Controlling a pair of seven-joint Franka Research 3 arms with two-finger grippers.
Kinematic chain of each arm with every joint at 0, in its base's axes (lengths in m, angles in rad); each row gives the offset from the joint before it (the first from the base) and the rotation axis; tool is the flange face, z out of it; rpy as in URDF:
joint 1: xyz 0 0 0.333 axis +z
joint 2: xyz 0 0 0 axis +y
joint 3: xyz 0 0 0.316 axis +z
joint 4: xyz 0.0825 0 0 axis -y
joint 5: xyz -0.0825 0 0.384 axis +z
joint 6: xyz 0 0 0 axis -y
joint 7: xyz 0.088 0 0 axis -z
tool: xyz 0 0 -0.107 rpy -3.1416 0 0
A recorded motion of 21 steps. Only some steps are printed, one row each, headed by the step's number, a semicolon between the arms.
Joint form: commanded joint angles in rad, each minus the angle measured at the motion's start. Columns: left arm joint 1, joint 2, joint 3, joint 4, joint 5, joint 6, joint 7; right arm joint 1, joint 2, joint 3, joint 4, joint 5, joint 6, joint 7.
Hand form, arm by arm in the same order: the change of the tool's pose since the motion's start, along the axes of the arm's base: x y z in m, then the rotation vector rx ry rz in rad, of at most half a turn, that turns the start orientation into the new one. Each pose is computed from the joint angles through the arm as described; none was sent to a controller.
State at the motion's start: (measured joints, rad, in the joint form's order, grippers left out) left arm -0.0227 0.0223 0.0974 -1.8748 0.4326 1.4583 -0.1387; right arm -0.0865 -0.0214 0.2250 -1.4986 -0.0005 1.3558 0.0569
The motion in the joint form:
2: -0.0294 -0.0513 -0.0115 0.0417 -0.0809 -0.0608 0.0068; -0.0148 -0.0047 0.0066 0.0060 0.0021 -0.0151 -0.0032
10: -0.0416 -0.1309 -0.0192 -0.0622 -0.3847 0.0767 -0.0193; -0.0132 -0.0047 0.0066 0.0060 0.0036 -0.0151 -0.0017
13: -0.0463 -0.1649 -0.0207 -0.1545 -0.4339 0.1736 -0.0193; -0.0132 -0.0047 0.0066 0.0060 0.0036 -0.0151 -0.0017
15: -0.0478 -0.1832 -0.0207 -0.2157 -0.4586 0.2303 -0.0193; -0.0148 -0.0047 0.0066 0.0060 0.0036 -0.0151 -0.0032
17: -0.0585 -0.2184 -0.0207 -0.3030 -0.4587 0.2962 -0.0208; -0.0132 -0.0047 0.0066 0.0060 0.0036 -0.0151 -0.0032
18: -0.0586 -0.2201 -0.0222 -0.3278 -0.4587 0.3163 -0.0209; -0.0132 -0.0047 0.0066 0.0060 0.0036 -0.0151 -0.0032
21: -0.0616 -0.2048 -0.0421 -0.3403 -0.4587 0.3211 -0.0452; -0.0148 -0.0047 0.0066 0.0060 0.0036 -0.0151 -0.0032
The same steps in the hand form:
2: -0.0078 -0.0278 0.0385 -0.0766 -0.0382 -0.0019; -0.0027 -0.0040 0.0039 0.0006 0.0047 -0.0049
10: -0.0189 -0.0735 0.0319 -0.3706 -0.1631 0.0509; -0.0028 -0.0030 0.0039 0.0019 0.0049 -0.0046
13: -0.0267 -0.0819 0.0125 -0.4210 -0.2016 0.0534; -0.0028 -0.0030 0.0039 0.0019 0.0049 -0.0046
15: -0.0330 -0.0851 -0.0027 -0.4450 -0.2163 0.0602; -0.0027 -0.0038 0.0039 0.0021 0.0049 -0.0047
17: -0.0462 -0.0901 -0.0212 -0.4481 -0.2278 0.0497; -0.0028 -0.0030 0.0039 0.0021 0.0049 -0.0031
18: -0.0491 -0.0909 -0.0302 -0.4477 -0.2247 0.0492; -0.0028 -0.0030 0.0039 0.0021 0.0049 -0.0031
21: -0.0498 -0.1019 -0.0424 -0.4358 -0.2020 0.0542; -0.0027 -0.0038 0.0039 0.0021 0.0049 -0.0047

